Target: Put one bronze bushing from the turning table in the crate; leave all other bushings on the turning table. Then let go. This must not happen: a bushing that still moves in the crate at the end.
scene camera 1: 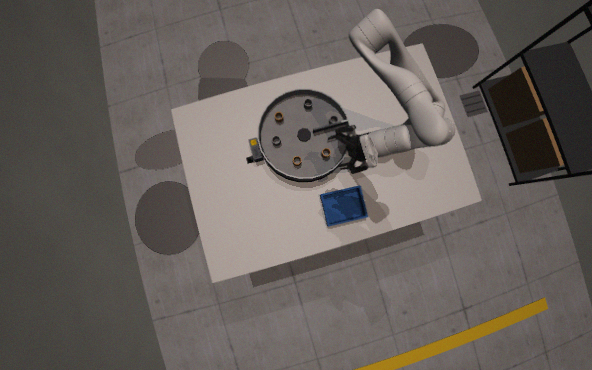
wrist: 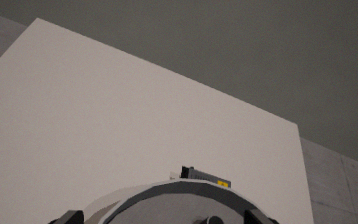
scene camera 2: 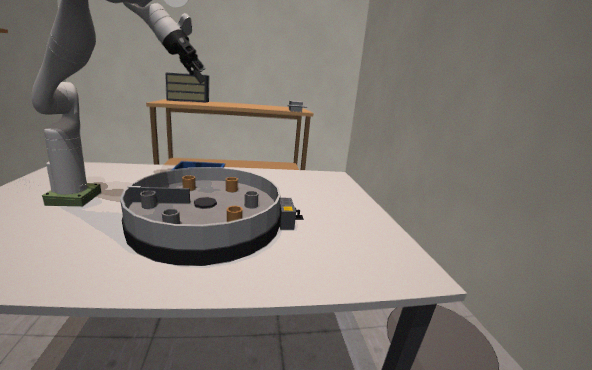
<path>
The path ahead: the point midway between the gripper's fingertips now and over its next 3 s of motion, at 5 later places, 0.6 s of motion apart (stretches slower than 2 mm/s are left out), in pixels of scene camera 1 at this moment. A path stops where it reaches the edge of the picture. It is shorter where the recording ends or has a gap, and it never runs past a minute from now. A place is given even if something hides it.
The gripper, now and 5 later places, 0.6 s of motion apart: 333, 153; 334, 153; 334, 153; 335, 153; 335, 152; 338, 140
</path>
